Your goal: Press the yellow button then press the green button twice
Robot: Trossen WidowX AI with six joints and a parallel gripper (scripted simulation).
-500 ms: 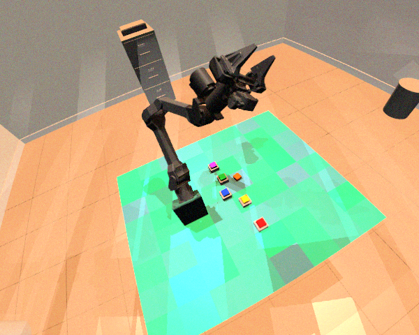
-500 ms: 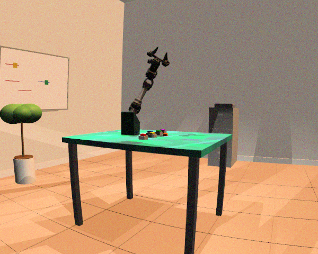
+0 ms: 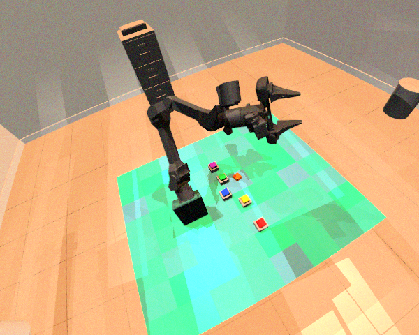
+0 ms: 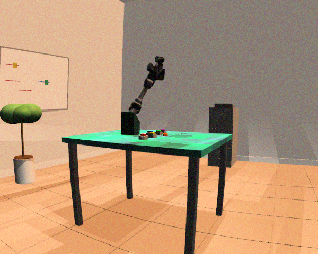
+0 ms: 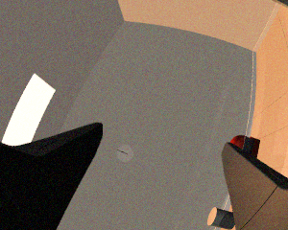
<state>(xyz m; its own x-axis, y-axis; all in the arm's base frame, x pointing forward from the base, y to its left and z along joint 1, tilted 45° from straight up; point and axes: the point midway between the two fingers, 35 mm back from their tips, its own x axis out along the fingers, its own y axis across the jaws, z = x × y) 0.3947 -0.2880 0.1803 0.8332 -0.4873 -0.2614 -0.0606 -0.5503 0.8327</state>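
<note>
The yellow button is 130 mm behind my gripper tip, 50 mm to the left of it and 500 mm below it. Round my gripper tip: orange block (110 mm behind, 200 mm to the left, 530 mm below); blue button (210 mm behind, 120 mm to the left, 500 mm below); red button (120 mm behind, 80 mm to the right, 500 mm below).
</note>
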